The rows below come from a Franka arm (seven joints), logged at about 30 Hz.
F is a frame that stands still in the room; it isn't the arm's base.
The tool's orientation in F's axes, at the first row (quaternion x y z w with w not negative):
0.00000, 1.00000, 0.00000, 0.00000
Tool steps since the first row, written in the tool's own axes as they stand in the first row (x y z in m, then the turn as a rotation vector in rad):
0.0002, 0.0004, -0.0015, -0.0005, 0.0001, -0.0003
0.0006, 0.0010, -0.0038, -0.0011, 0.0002, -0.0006
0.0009, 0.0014, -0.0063, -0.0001, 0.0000, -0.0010
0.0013, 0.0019, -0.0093, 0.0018, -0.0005, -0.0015
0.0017, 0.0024, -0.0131, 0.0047, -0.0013, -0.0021
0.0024, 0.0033, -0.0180, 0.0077, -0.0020, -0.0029
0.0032, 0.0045, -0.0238, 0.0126, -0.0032, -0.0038
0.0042, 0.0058, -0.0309, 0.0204, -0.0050, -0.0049
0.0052, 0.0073, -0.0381, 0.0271, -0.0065, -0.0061
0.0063, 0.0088, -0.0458, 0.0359, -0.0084, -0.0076
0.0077, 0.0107, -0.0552, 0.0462, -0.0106, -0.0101
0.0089, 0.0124, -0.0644, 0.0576, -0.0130, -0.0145
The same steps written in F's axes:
-0.0002, 0.0004, 0.0015, 0.0005, 0.0001, 0.0003
-0.0006, 0.0010, 0.0038, 0.0011, 0.0002, 0.0006
-0.0009, 0.0014, 0.0063, 0.0001, 0.0000, 0.0010
-0.0013, 0.0019, 0.0093, -0.0018, -0.0005, 0.0015
-0.0017, 0.0024, 0.0131, -0.0047, -0.0013, 0.0021
-0.0024, 0.0033, 0.0180, -0.0077, -0.0020, 0.0029
-0.0032, 0.0045, 0.0238, -0.0126, -0.0032, 0.0038
-0.0042, 0.0058, 0.0309, -0.0204, -0.0050, 0.0049
-0.0052, 0.0073, 0.0381, -0.0271, -0.0065, 0.0061
-0.0063, 0.0088, 0.0458, -0.0359, -0.0084, 0.0076
-0.0077, 0.0107, 0.0552, -0.0462, -0.0106, 0.0101
-0.0089, 0.0124, 0.0644, -0.0576, -0.0130, 0.0145

